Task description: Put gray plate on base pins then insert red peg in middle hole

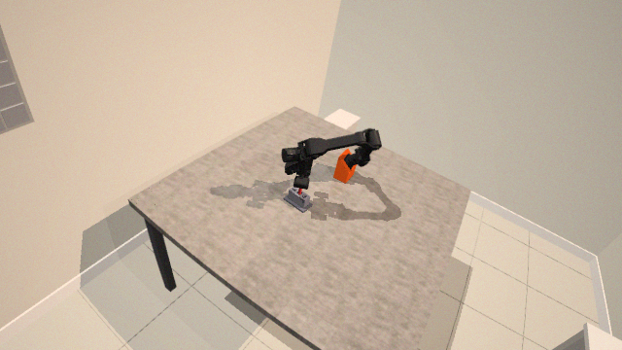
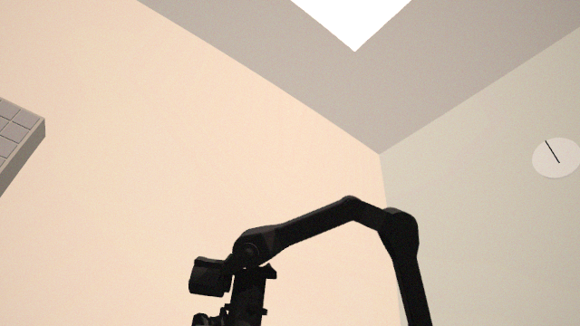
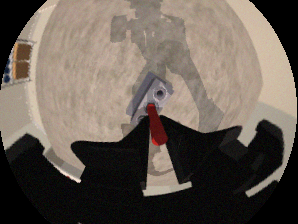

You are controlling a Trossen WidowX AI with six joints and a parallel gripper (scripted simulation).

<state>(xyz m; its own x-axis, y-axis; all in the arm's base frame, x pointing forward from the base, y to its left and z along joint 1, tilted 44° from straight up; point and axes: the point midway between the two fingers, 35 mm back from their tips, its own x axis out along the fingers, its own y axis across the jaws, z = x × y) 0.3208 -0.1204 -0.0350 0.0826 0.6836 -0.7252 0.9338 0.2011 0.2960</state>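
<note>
The red peg is 10 mm below my gripper tip. Round my gripper tip: pin base (90 mm below); gray plate (50 mm below).
</note>
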